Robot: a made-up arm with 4 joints.
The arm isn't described. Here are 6 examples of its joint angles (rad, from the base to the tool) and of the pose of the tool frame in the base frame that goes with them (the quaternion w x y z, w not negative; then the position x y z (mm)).
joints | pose
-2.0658 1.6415 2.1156 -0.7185 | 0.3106 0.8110 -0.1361 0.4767 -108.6 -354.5 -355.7
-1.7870 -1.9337 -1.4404 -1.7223 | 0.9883 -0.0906 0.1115 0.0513 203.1 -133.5 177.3
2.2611 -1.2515 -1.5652 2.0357 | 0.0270 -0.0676 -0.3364 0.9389 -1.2 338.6 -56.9
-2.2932 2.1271 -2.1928 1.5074 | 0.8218 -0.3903 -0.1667 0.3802 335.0 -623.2 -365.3
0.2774 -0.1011 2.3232 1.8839 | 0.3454 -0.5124 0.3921 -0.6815 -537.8 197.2 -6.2
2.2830 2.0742 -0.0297 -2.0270 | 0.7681 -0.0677 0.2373 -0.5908 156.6 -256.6 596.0
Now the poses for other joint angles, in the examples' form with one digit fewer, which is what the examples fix.
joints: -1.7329 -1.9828 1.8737 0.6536
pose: 0.101 0.773 0.096 -0.620 458 -82 358
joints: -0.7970 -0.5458 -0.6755 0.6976
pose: 0.841 -0.123 0.499 0.168 -446 -197 -11
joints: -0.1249 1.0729 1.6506 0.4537
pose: 0.449 -0.567 0.466 -0.510 -387 584 -83
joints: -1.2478 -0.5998 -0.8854 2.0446
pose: 0.269 -0.212 0.937 -0.072 -366 -146 285
